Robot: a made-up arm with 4 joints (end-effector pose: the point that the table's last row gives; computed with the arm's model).
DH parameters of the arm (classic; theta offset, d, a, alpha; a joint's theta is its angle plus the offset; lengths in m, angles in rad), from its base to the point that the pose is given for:
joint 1: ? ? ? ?
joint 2: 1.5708 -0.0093 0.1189 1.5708
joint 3: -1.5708 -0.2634 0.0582 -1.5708
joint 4: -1.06 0 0.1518 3.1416
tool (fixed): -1.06 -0.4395 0 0
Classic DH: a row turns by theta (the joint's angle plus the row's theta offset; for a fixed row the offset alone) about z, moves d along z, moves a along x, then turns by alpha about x.
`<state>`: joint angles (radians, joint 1 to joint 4).
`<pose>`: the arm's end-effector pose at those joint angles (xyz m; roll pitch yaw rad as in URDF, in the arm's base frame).
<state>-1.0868 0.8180 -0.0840 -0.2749</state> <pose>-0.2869 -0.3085 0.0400 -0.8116 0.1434 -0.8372</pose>
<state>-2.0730 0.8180 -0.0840 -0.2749</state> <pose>-0.4156 0.0691 0.0400 -0.8116 0.1434 -1.8234</pose>
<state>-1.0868 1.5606 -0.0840 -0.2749</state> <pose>-0.3492 -0.3412 0.4410 -1.5602 0.2740 -0.9999</pose>
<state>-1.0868 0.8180 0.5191 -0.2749</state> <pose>-0.4098 -0.0715 0.0414 -0.7993 0.5522 -1.2793</pose>
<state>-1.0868 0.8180 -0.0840 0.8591</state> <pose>-0.2993 -0.4425 0.1321 -0.5664 -0.6312 -1.7200</pose>
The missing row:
joint 1: 1.5708 0.3308 0.0823 -1.5708
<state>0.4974 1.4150 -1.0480 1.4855</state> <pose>0.4931 0.1148 0.6268 0.5712 -1.4786 -0.5933</pose>
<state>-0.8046 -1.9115 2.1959 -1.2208</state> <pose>-0.2455 0.2124 0.1338 0.3376 -1.3620 2.5897</pose>
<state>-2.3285 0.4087 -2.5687 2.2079</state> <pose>-0.2174 0.0044 0.7802 2.4517 -0.0236 2.9075</pose>
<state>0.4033 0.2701 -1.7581 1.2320</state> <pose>0.4298 0.0181 0.5690 1.7903 -0.6021 -1.2427</pose>
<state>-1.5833 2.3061 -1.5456 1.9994</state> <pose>0.3487 -0.4568 0.6051 -1.6267 -1.2638 0.0222</pose>
